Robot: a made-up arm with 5 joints. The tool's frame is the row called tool.
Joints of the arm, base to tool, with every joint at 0 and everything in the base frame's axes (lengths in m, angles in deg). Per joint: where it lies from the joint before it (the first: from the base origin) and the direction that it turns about. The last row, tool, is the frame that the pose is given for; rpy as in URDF.
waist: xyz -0.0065 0.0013 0.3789 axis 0 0 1
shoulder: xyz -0.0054 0.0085 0.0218 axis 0 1 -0.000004
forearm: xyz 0.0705 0.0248 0.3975 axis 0 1 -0.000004
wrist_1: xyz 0.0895 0.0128 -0.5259 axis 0 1 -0.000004
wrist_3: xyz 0.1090 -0.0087 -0.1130 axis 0 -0.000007 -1
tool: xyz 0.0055 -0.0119 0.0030 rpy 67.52 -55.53 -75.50
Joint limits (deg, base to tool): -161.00..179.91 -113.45..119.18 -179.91..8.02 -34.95..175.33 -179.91..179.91
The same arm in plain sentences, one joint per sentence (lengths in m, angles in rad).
The arm has five revolute joints in a row. What follows holds with every joint at zero, and every direction is one of the base frame's. Joint 1 lies 0.0065 m along -x and 0.0013 m along +y and 0.3789 m along +z from the base frame's origin and turns about +z, from -2.81 to 3.14 rad. Joint 2 lies 0.0054 m along -x and 0.0085 m along +y and 0.0218 m along +z from joint 1 and turns about +y, from -1.9801 to 2.0801 rad. Joint 3 lies 0.0705 m along +x and 0.0248 m along +y and 0.3975 m along +z from joint 2 and turns about +y, from -3.14 to 0.14 rad. Joint 4 lies 0.0895 m along +x and 0.0128 m along +y and 0.5259 m along -z from joint 3 and turns about +y, from -0.61 to 3.0601 rad. Joint 5 lies 0.109 m along +x and 0.0087 m along -y and 0.113 m along -z from joint 4 and turns about -z, from -3.14 to 3.14 rad. The tool frame, which is the frame that the pose is given for, lies 0.0055 m along +x and 0.0119 m along -y and 0.003 m along +z from joint 5; its axes are the base frame's turned by roll 1.1784, pitch -0.9692 and yaw -1.3177 rad (as in URDF: about the fixed x, then y, then z).
